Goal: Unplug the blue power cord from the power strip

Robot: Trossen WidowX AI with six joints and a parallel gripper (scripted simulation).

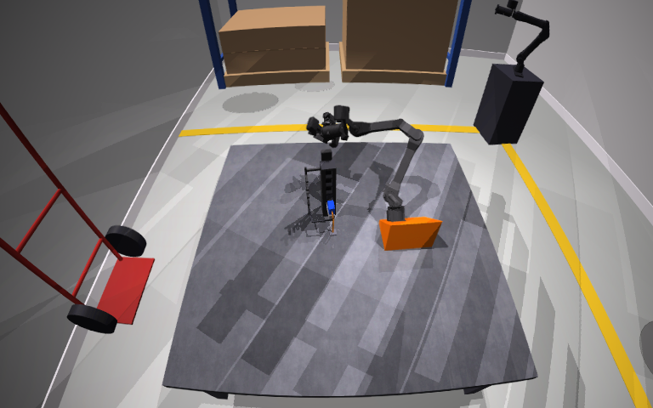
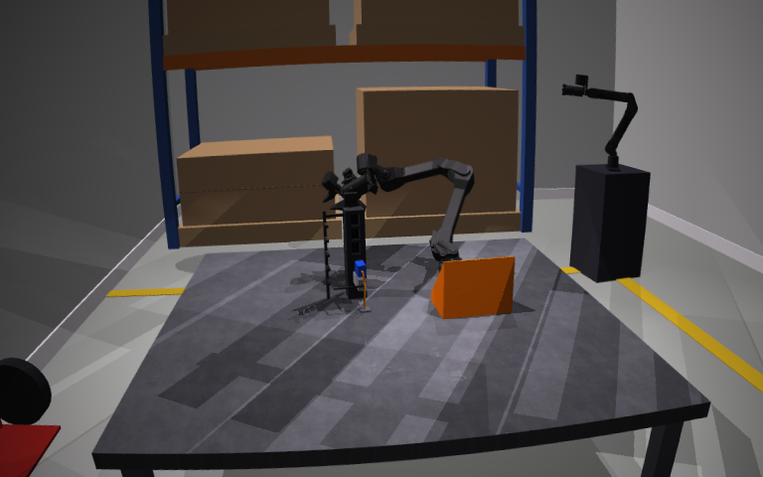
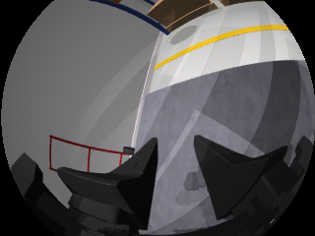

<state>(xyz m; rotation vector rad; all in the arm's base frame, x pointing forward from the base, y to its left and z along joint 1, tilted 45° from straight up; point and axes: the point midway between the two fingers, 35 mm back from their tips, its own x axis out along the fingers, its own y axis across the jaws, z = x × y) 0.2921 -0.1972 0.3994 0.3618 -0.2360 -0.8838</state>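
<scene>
Now: the blue plug 4 cm behind my gripper tip, 34 cm to the left of it and 11 cm below it.
</scene>
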